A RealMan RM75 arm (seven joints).
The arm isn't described. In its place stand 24 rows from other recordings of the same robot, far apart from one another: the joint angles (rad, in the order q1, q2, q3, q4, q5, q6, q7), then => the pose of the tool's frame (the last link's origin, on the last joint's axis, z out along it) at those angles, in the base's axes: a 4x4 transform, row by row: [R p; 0 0 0 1], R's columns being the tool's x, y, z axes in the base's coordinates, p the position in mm.
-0.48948 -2.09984 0.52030 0.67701 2.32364 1.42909 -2.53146 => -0.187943 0.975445 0.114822 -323.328; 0.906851 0.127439 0.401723 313.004; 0.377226 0.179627 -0.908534 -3.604; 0 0 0 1
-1.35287 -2.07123 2.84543 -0.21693 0.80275 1.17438 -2.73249 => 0.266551 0.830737 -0.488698 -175.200; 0.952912 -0.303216 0.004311 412.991; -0.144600 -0.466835 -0.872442 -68.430; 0 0 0 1
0.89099 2.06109 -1.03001 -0.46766 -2.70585 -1.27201 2.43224 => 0.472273 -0.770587 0.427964 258.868; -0.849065 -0.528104 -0.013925 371.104; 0.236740 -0.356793 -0.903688 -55.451; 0 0 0 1
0.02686 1.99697 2.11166 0.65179 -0.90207 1.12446 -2.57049 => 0.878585 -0.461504 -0.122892 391.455; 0.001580 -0.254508 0.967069 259.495; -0.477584 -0.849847 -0.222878 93.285; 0 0 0 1
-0.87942 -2.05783 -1.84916 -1.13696 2.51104 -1.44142 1.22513 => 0.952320 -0.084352 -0.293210 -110.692; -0.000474 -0.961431 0.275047 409.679; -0.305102 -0.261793 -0.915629 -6.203; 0 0 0 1
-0.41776 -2.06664 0.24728 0.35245 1.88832 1.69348 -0.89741 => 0.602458 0.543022 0.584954 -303.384; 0.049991 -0.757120 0.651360 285.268; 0.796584 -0.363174 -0.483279 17.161; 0 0 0 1
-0.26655 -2.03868 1.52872 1.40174 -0.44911 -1.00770 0.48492 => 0.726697 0.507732 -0.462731 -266.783; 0.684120 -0.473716 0.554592 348.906; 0.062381 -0.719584 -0.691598 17.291; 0 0 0 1
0.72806 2.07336 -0.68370 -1.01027 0.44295 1.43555 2.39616 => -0.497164 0.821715 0.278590 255.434; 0.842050 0.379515 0.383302 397.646; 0.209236 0.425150 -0.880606 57.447; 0 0 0 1
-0.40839 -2.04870 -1.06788 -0.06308 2.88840 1.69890 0.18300 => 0.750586 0.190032 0.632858 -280.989; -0.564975 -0.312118 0.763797 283.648; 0.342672 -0.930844 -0.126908 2.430; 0 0 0 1
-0.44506 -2.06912 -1.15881 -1.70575 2.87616 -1.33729 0.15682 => 0.848333 0.272014 -0.454246 -127.936; 0.486064 -0.740288 0.464452 307.963; -0.209935 -0.614803 -0.760227 -51.017; 0 0 0 1
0.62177 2.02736 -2.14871 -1.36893 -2.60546 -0.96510 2.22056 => 0.849909 0.424936 0.311583 121.712; 0.303488 -0.878151 0.369793 320.317; 0.430755 -0.219728 -0.875311 -117.846; 0 0 0 1
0.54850 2.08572 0.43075 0.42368 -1.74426 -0.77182 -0.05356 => 0.657474 -0.753477 0.001044 280.678; -0.277520 -0.240872 0.930034 347.586; -0.700507 -0.611763 -0.367472 -101.038; 0 0 0 1
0.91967 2.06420 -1.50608 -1.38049 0.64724 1.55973 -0.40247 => 0.874803 -0.360157 0.324049 44.671; -0.448201 -0.855574 0.259055 374.209; 0.183947 -0.371860 -0.909881 -18.840; 0 0 0 1
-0.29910 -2.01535 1.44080 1.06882 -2.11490 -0.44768 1.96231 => 0.796046 0.579419 0.174886 -238.865; 0.063050 -0.366772 0.928172 406.097; 0.601943 -0.727841 -0.328499 61.192; 0 0 0 1
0.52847 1.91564 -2.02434 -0.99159 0.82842 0.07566 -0.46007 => 0.917532 -0.397594 0.007319 200.400; -0.235562 -0.528597 0.815534 416.764; -0.320382 -0.750003 -0.578663 -40.697; 0 0 0 1
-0.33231 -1.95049 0.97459 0.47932 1.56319 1.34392 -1.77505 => 0.287517 0.910628 0.296801 -338.525; 0.709315 -0.410681 0.572899 298.851; 0.643588 0.045807 -0.764000 17.046; 0 0 0 1
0.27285 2.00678 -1.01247 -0.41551 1.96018 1.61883 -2.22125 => 0.583641 -0.516094 -0.626905 299.798; -0.025014 -0.783100 0.621392 273.291; -0.811627 -0.346988 -0.469959 24.286; 0 0 0 1
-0.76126 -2.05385 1.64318 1.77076 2.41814 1.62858 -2.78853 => 0.949191 0.221755 -0.223298 -22.929; 0.279378 -0.920393 0.273541 314.143; -0.144863 -0.322027 -0.935582 -6.939; 0 0 0 1
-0.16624 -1.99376 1.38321 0.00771 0.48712 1.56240 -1.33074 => -0.110903 0.954702 0.276125 -379.168; 0.309322 -0.230881 0.922504 204.745; 0.944468 0.187720 -0.269705 10.664; 0 0 0 1
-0.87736 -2.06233 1.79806 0.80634 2.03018 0.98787 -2.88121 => 0.571173 0.805151 -0.159667 -125.287; 0.820383 -0.553543 0.143396 374.761; 0.027073 -0.212892 -0.976701 -119.681; 0 0 0 1
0.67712 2.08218 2.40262 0.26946 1.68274 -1.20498 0.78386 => 0.763697 -0.431578 -0.480111 234.610; -0.005873 -0.748309 0.663324 388.015; -0.645548 -0.503759 -0.574016 -30.467; 0 0 0 1
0.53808 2.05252 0.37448 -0.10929 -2.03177 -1.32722 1.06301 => 0.204968 -0.933417 -0.294483 324.029; -0.125417 -0.323438 0.937901 343.997; -0.970700 -0.155307 -0.183361 17.667; 0 0 0 1
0.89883 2.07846 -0.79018 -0.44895 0.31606 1.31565 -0.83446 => 0.490568 -0.794826 0.357204 262.360; -0.844141 -0.535191 -0.031563 364.634; 0.216259 -0.286046 -0.933493 -54.296; 0 0 0 1
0.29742 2.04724 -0.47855 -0.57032 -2.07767 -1.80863 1.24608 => 0.658182 -0.581659 -0.477984 327.683; -0.434475 -0.811962 0.389806 232.276; -0.614840 -0.048891 -0.787135 18.112; 0 0 0 1
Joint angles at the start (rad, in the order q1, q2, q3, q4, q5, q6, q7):
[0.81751, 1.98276, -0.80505, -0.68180, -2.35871, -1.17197, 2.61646]
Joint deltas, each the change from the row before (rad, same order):
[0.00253, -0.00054, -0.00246, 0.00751, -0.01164, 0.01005, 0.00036]
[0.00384, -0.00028, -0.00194, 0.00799, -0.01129, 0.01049, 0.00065]
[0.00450, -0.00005, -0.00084, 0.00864, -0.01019, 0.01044, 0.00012]
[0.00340, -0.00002, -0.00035, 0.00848, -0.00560, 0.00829, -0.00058]
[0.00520, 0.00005, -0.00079, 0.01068, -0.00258, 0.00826, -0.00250]
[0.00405, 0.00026, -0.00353, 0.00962, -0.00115, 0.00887, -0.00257]
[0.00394, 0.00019, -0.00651, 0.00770, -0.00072, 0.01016, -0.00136]
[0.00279, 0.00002, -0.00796, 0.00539, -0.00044, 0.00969, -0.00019]
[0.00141, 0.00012, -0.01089, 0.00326, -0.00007, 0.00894, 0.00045]
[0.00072, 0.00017, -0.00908, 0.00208, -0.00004, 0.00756, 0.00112]
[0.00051, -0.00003, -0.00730, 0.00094, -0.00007, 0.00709, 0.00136]
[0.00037, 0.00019, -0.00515, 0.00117, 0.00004, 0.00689, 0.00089]
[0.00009, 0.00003, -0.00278, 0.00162, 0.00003, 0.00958, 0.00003]
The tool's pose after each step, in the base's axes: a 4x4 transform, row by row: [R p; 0 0 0 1], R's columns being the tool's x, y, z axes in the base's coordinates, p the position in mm. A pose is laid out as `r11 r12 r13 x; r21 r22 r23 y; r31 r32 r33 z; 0 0 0 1`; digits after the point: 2 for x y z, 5 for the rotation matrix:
0.25527 -0.96249 0.09195 231.34; -0.86562 -0.18513 0.46521 439.62; -0.43074 -0.19835 -0.88041 28.81; 0 0 0 1
0.25856 -0.96034 0.10441 232.64; -0.86611 -0.18260 0.46531 440.34; -0.42779 -0.21074 -0.87897 27.72; 0 0 0 1
0.26149 -0.95833 0.11501 233.60; -0.86636 -0.18051 0.46566 441.16; -0.42550 -0.22141 -0.87746 26.54; 0 0 0 1
0.26224 -0.95735 0.12131 234.36; -0.86684 -0.17845 0.46555 441.64; -0.42405 -0.22724 -0.87667 25.31; 0 0 0 1
0.26414 -0.95642 0.12449 234.26; -0.86724 -0.17904 0.46458 442.33; -0.42204 -0.23068 -0.87674 23.54; 0 0 0 1
0.26711 -0.95512 0.12807 234.24; -0.86748 -0.18044 0.46360 442.84; -0.41969 -0.23493 -0.87674 21.63; 0 0 0 1
0.27207 -0.95307 0.13278 233.91; -0.86688 -0.18285 0.46378 443.64; -0.41774 -0.24128 -0.87594 19.93; 0 0 0 1
0.27734 -0.95079 0.13813 233.69; -0.86597 -0.18510 0.46457 444.38; -0.41614 -0.24846 -0.87470 18.61; 0 0 0 1
0.28387 -0.94791 0.14452 233.60; -0.86521 -0.18825 0.46473 444.87; -0.41332 -0.25696 -0.87358 17.33; 0 0 0 1
0.28867 -0.94562 0.14991 233.62; -0.86447 -0.19012 0.46534 445.26; -0.41154 -0.26393 -0.87234 16.36; 0 0 0 1
0.29274 -0.94363 0.15450 233.61; -0.86315 -0.19126 0.46733 445.80; -0.41143 -0.27016 -0.87048 15.90; 0 0 0 1
0.29553 -0.94218 0.15800 233.70; -0.86172 -0.19150 0.46985 446.31; -0.41243 -0.27501 -0.86849 15.50; 0 0 0 1
0.29753 -0.94097 0.16139 234.15; -0.85896 -0.19005 0.47547 447.14; -0.41674 -0.28009 -0.86480 15.54; 0 0 0 1

